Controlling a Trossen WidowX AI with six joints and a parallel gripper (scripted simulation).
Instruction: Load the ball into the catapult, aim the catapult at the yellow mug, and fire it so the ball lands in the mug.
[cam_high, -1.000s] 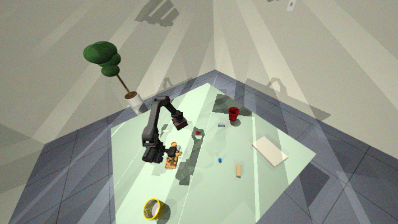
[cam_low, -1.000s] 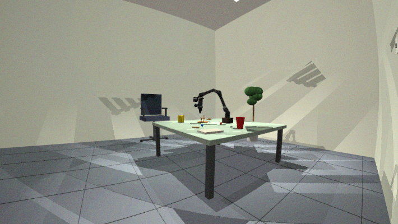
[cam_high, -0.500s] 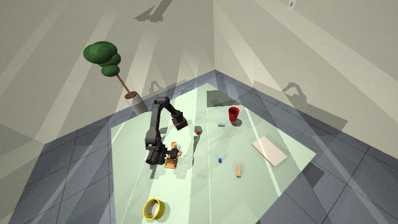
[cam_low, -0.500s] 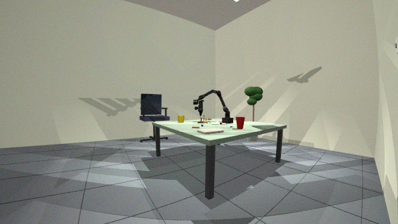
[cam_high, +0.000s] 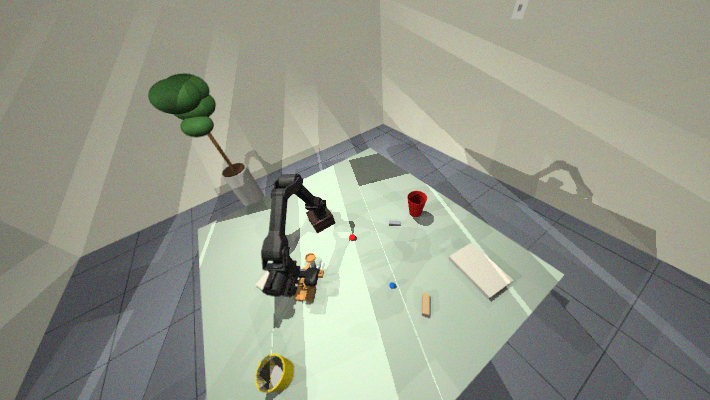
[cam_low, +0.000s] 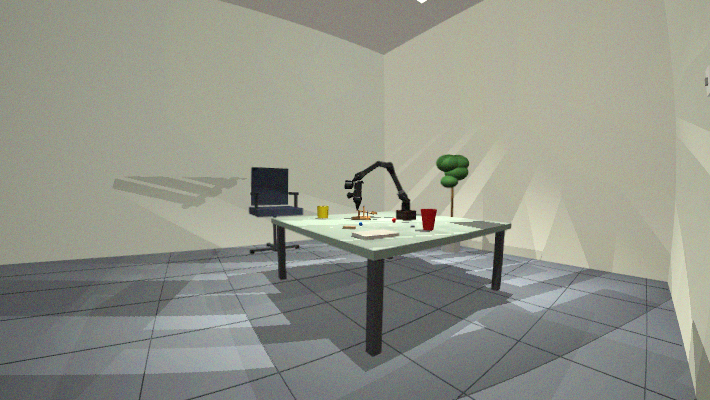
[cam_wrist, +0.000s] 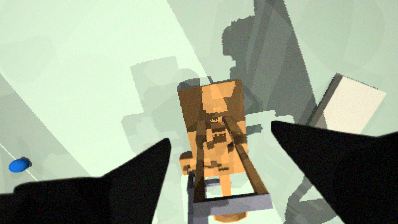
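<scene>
My gripper tip is 110 mm past the red ball, 300 mm to the right of it and 60 mm above it. From my gripper tip the other things lie so: white card: 140 mm behind, 140 mm to the right, 70 mm below; then yellow mug: 210 mm ahead, 170 mm to the right, 50 mm below; then orange catapult: 50 mm behind, 60 mm to the left, 20 mm below.
</scene>
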